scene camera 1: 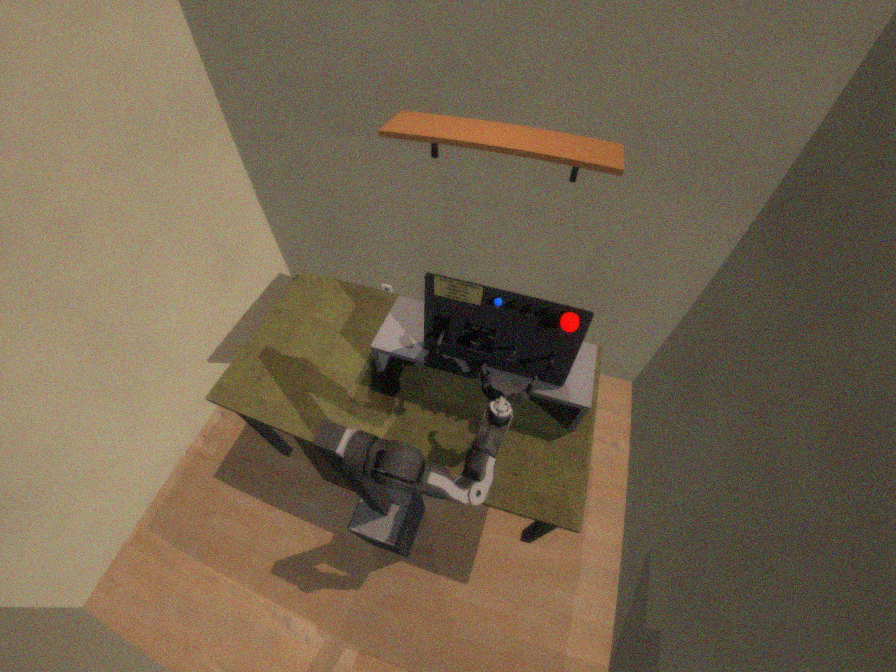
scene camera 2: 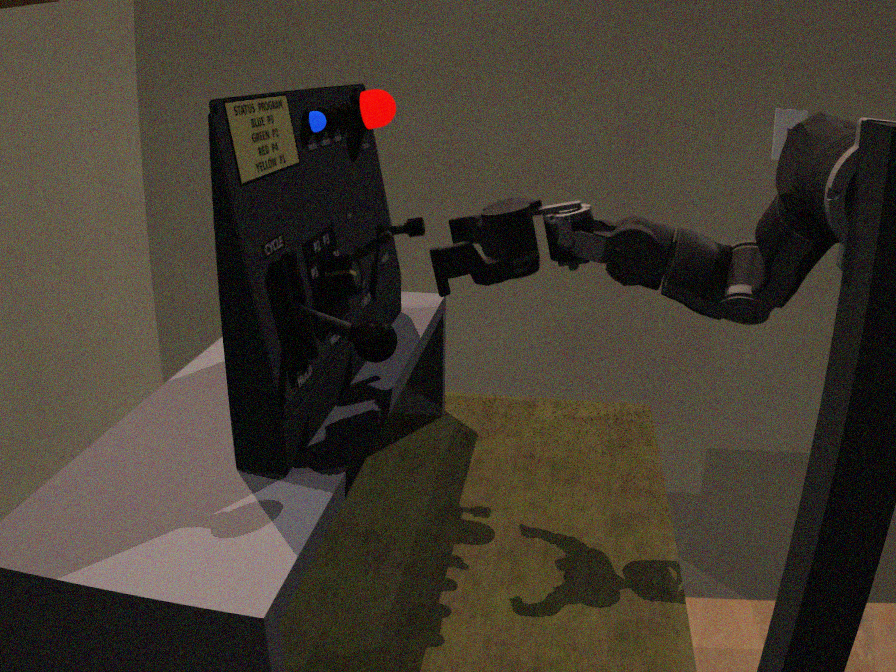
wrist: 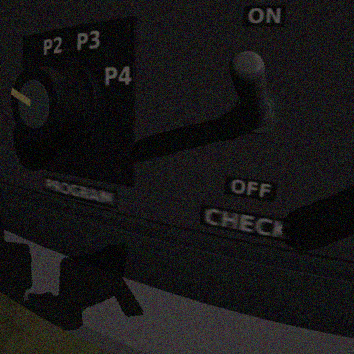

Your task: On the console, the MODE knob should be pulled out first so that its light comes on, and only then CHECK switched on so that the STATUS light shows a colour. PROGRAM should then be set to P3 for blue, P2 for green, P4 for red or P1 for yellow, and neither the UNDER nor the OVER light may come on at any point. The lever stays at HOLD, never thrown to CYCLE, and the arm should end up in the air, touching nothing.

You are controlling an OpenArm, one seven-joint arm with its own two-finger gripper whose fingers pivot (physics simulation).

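The console (scene camera 1: 463,318) (scene camera 2: 318,202) stands upright. Its large STATUS light (scene camera 1: 569,321) (scene camera 2: 377,109) glows red and a small light (scene camera 1: 497,301) (scene camera 2: 317,120) glows blue; no other light glows. The CHECK switch (wrist: 248,75) points up toward ON. The PROGRAM knob (wrist: 34,104) (scene camera 2: 343,278) has its yellow pointer toward the upper left, left of P2; P1 is out of the wrist view. The MODE knob (scene camera 2: 412,226) sticks out on its stem. The lever's ball (scene camera 2: 373,341) is low, near its lower label. My gripper (scene camera 1: 508,376) (scene camera 2: 444,253) is open and empty, in the air before the console, apart from the controls.
The console stands on a pale raised stand (scene camera 1: 398,329) (scene camera 2: 180,535) on the green table (scene camera 1: 325,303) (scene camera 2: 564,448). A yellow chart (scene camera 1: 458,290) (scene camera 2: 261,137) on the console pairs red with P4. An orange wall shelf (scene camera 1: 499,135) is high behind. The lever and MODE knob project toward the arm.
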